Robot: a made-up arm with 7 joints.
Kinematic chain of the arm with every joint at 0, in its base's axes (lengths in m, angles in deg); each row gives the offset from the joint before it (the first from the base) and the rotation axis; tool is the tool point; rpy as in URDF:
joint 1: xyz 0 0 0.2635 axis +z
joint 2: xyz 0 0 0 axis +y
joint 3: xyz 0 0 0.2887 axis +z
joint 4: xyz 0.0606 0 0 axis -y
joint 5: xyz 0.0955 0 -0.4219 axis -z
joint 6: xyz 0 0 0 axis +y
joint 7: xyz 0.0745 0 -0.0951 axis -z
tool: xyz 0 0 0 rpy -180 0 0
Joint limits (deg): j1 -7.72..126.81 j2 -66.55..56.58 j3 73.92..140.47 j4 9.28..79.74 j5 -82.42..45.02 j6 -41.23..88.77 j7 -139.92..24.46
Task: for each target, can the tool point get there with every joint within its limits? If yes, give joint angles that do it. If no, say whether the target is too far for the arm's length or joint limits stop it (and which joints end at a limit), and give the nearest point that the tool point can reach.
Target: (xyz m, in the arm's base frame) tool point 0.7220 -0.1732 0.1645
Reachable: no: joint limits stop it (at a limit: joint 1, joint 3, joint 4) | nearest point 0.2552 0.1299 0.2319 | short by 0.561 m
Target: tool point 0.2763 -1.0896 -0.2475
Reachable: no: too far | nearest point 0.0588 -0.6371 -0.0050 | short by 0.558 m
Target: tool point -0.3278 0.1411 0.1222
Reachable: yes | joints 33.40 15.68 116.74 20.14 3.94 39.61 -15.75
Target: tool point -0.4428 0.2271 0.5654
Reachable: yes | joints 36.97 37.61 123.23 56.38 -56.55 6.54 -98.76
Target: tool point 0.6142 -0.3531 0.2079
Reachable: no: joint limits stop it (at a limit: joint 1, joint 3, joint 4, joint 5) | nearest point 0.1242 -0.2823 0.2378 | short by 0.496 m
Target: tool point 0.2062 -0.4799 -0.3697
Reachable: no: joint limits stop it (at a limit: joint 1, joint 2, joint 3, joint 5) | nearest point 0.0338 -0.4813 -0.0919 | short by 0.327 m
